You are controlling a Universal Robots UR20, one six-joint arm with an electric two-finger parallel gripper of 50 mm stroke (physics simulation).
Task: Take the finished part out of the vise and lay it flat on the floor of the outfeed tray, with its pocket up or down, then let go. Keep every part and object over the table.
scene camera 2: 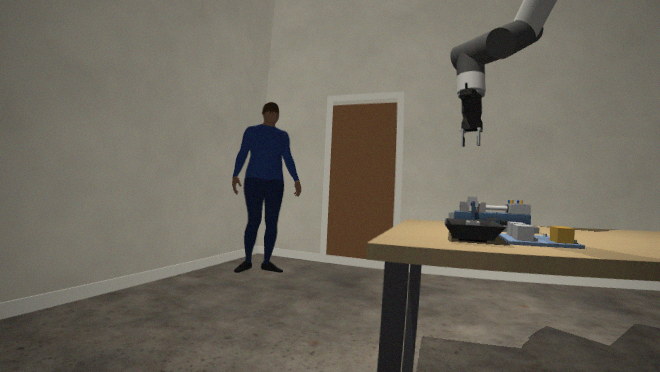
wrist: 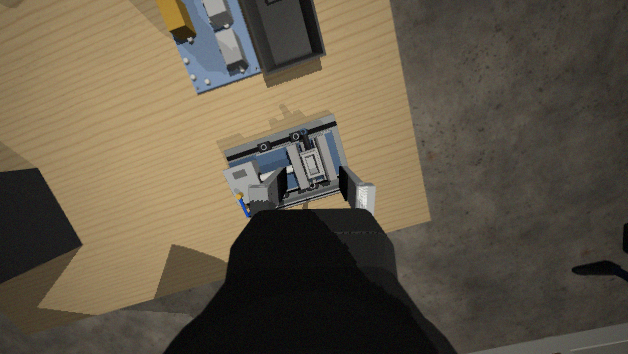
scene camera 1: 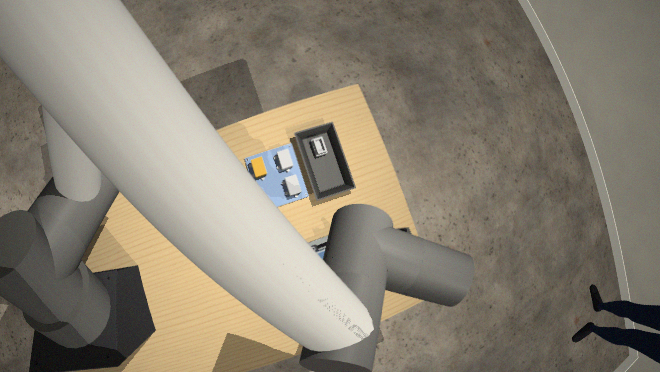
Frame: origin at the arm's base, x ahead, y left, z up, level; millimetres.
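Seen in the pictures: gripper, between the fingertips: (scene camera 2: 470,146) (wrist: 313,177); arm's base, origin of its link: (scene camera 1: 78,310).
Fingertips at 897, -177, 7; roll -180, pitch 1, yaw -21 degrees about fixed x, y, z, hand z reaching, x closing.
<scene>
Offsets run from my fingertips to a thing's top centre, as dx, dy, dz. "spot": to the spot under its first point.
The finished part {-13, -18, -189} (wrist: 312,164), pale grey with its rectangular pocket up, sits between the jaws of the vise {-80, -17, -205} (scene camera 2: 492,217) (wrist: 297,166). In scene camera 1 the arm hides most of the vise. My gripper (scene camera 2: 471,144) (wrist: 313,177) is open and empty, pointing down high above the vise. In the wrist view its fingertips show on either side of the jaw area, a little below the part. The dark outfeed tray (scene camera 1: 345,160) (scene camera 2: 475,231) (wrist: 287,37) stands apart from the vise. Another pale part {+47, +360, -257} (scene camera 1: 318,146) lies at one end of the tray, pocket up.
A blue plate {-126, +325, -296} (scene camera 1: 273,189) (wrist: 212,82) beside the tray carries an orange block {-170, +375, -260} (scene camera 1: 258,167) (scene camera 2: 562,234) (wrist: 176,20) and two pale blocks. Blue hoses {spot: -192, -50, -196} (wrist: 244,206) rise at the vise's near left corner. A person (scene camera 2: 265,150) stands on the floor beyond the table.
</scene>
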